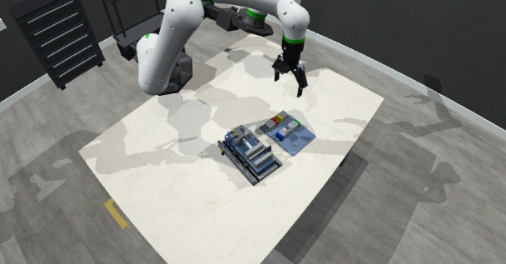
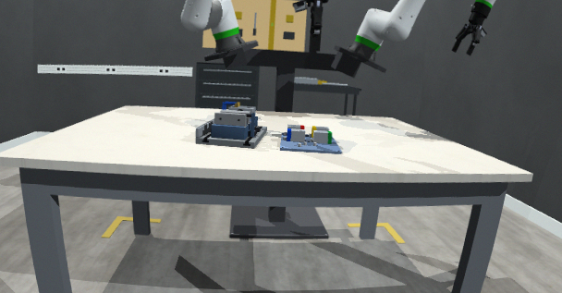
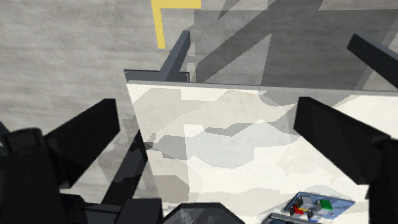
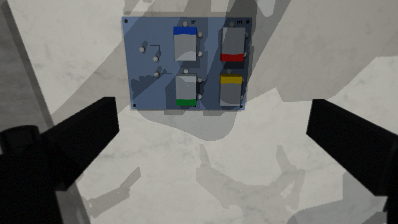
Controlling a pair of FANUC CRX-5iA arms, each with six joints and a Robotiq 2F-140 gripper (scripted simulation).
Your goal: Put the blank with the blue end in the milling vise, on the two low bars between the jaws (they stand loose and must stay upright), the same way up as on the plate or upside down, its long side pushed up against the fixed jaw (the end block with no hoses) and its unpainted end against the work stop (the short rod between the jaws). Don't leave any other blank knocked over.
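Observation:
Now: the blue-ended blank 290 mm below my right hand, 50 mm to the right of it and 40 mm ahead of it. From my right hand the other things lie so: green-ended blank (290 mm below, 40 mm to the left, 40 mm ahead); then yellow-ended blank (290 mm below, 50 mm to the left, 50 mm behind); then red-ended blank (290 mm below, 50 mm behind, 40 mm to the right).

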